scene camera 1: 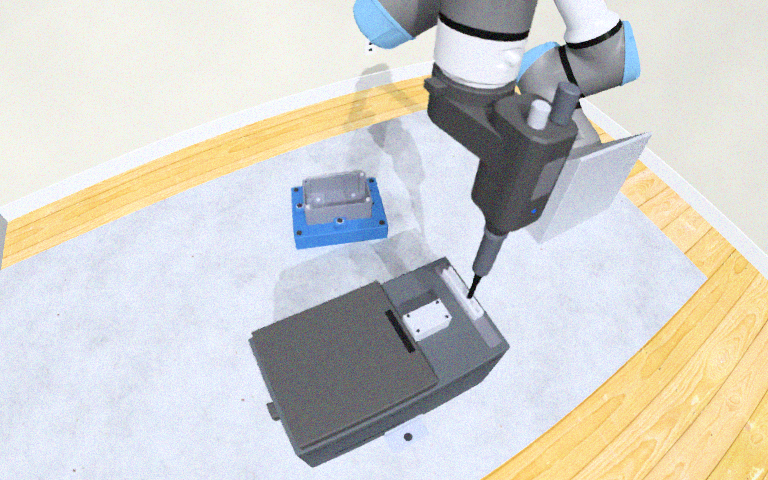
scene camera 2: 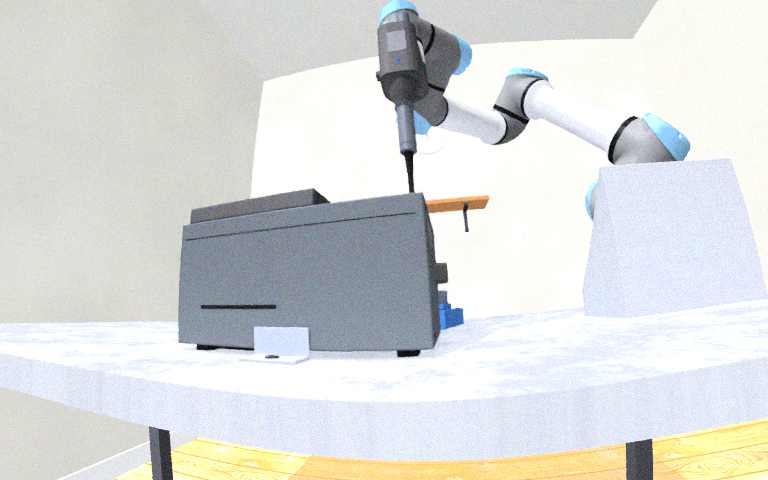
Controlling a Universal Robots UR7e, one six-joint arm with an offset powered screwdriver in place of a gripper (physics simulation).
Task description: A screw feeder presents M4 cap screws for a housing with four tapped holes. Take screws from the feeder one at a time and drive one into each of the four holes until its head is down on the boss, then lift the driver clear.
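Note:
The screw feeder [scene camera 1: 339,362] [scene camera 2: 305,277] is a large dark grey box with a pale rail [scene camera 1: 461,294] in the open recess at its right end. My screwdriver [scene camera 1: 470,295] [scene camera 2: 411,189] points down with its thin black bit at this rail; its very tip is hidden behind the feeder's top edge in scene camera 2. Whether a screw is on the bit is too small to tell. The housing [scene camera 1: 338,210] is a translucent grey open box on a blue fixture [scene camera 1: 339,236] [scene camera 2: 451,318], behind the feeder. Its corner bosses look pale; I cannot make out screw heads there.
A white block [scene camera 1: 427,318] with dark dots sits in the feeder's recess, left of the rail. A small pale bracket [scene camera 1: 396,441] [scene camera 2: 281,339] with a dark dot stands at the feeder's near side. A light grey pedestal [scene camera 1: 600,186] [scene camera 2: 679,243] stands at the right, under the arm.

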